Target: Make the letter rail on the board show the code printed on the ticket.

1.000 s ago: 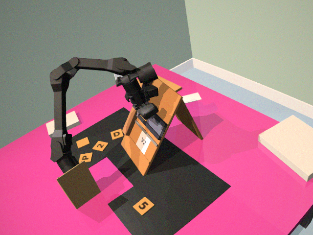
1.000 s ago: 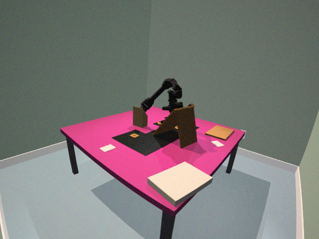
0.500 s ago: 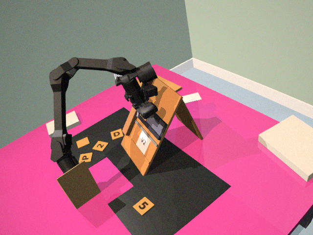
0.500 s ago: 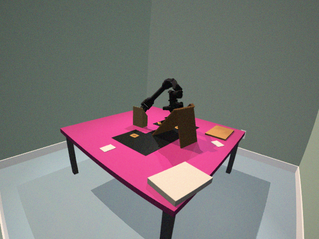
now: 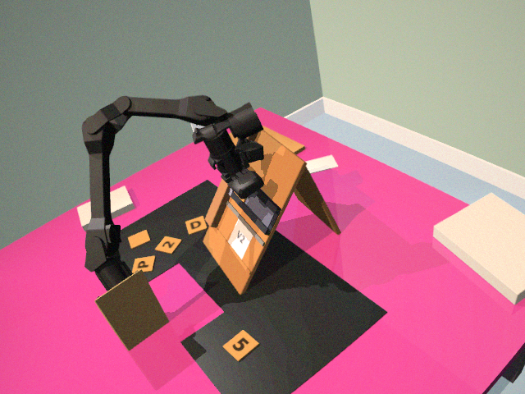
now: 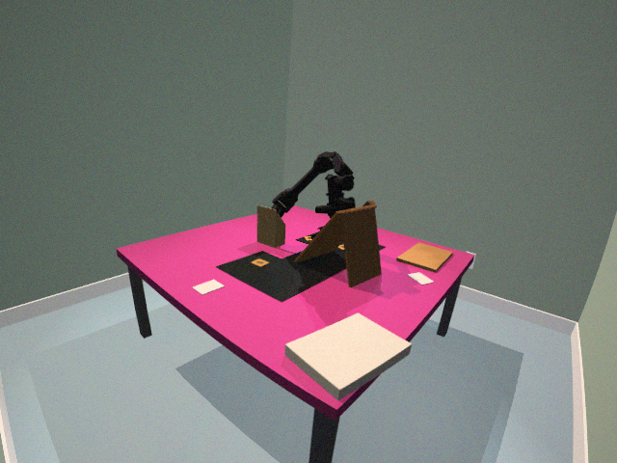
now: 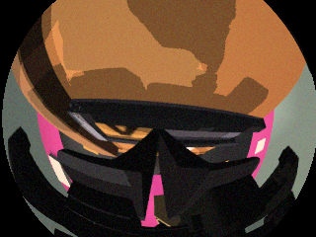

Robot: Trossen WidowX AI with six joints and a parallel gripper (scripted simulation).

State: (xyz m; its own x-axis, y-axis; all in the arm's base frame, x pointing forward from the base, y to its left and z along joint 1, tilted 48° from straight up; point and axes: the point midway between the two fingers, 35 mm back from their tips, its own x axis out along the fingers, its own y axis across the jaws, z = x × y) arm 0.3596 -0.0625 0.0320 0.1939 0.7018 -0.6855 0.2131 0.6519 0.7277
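Now: gripper tip 60 mm past the white ticket, 20 mm to the left of it and 80 mm above it. The rest, counted from my gripper tip: white block 230 mm behind, 530 mm to the left, 150 mm below; orange flat panel 310 mm ahead, 380 mm to the left, 160 mm below; black mat 160 mm behind, 10 mm to the left, 170 mm below.
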